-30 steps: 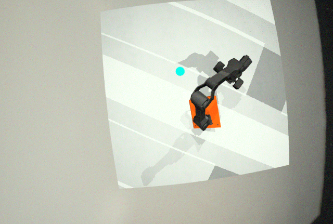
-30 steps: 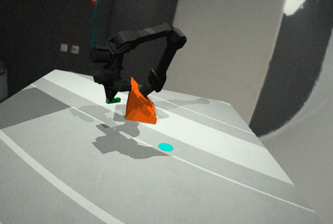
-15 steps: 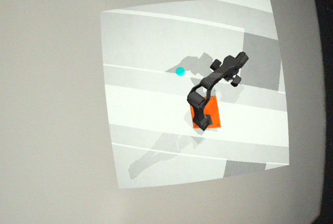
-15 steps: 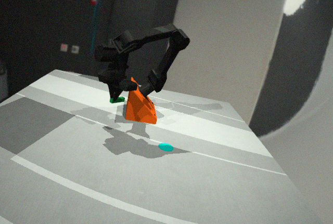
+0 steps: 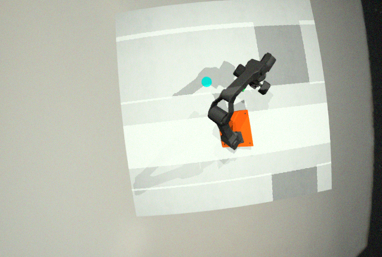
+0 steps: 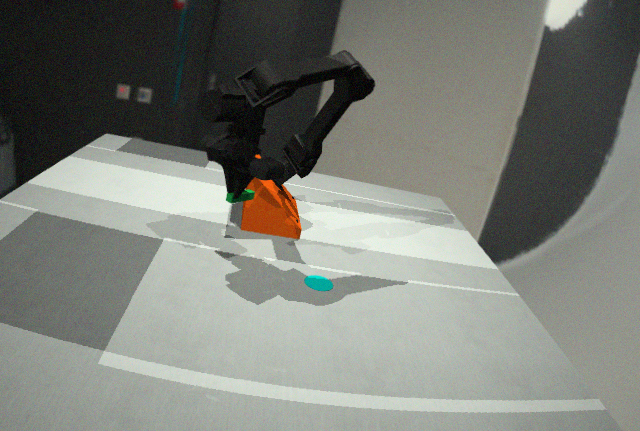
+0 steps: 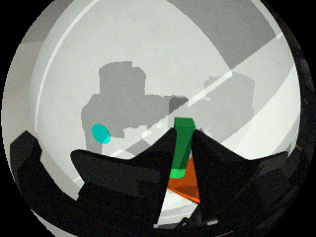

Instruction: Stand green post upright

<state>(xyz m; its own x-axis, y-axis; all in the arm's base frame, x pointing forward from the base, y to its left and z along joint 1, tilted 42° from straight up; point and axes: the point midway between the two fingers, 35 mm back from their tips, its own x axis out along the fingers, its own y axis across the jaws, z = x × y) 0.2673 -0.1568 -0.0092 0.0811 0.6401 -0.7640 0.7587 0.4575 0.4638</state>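
Right now the cyan circle is 80 mm ahead of my gripper tip, 190 mm to the left of it and 140 mm below it. The rest, counted from my gripper tip: green post: 10 mm behind, 20 mm to the left.
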